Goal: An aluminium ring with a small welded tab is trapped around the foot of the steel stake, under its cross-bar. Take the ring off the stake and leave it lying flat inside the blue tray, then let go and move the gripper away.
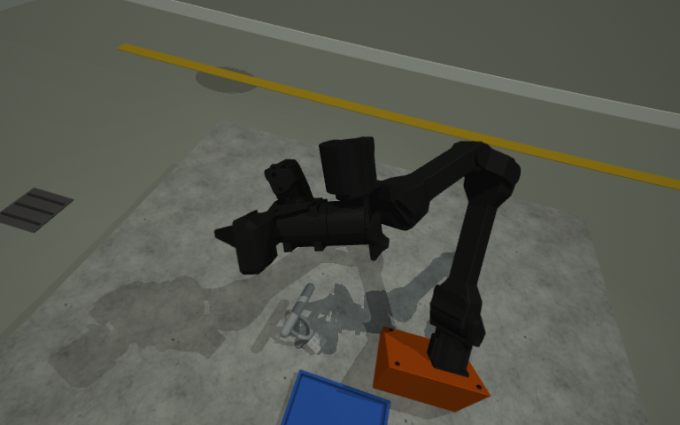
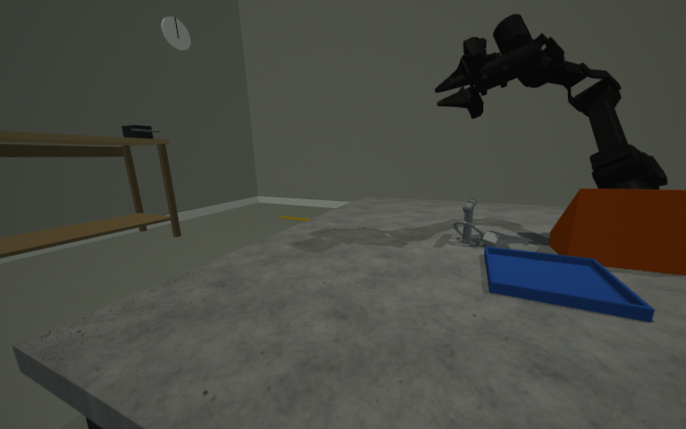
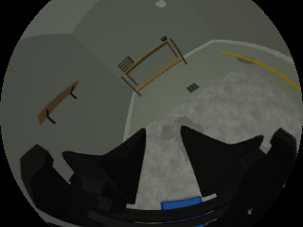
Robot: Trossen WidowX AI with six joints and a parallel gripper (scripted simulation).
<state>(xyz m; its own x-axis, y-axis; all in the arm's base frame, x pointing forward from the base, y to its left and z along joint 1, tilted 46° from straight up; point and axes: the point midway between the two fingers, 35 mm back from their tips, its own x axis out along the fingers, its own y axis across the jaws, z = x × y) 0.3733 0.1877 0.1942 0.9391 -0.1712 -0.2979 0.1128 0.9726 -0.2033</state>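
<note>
The aluminium ring lies 11 cm behind my gripper tip, 2 cm to the right of it and 34 cm below it. Round my gripper tip: blue tray 22 cm behind, 16 cm to the left, 36 cm below.
</note>
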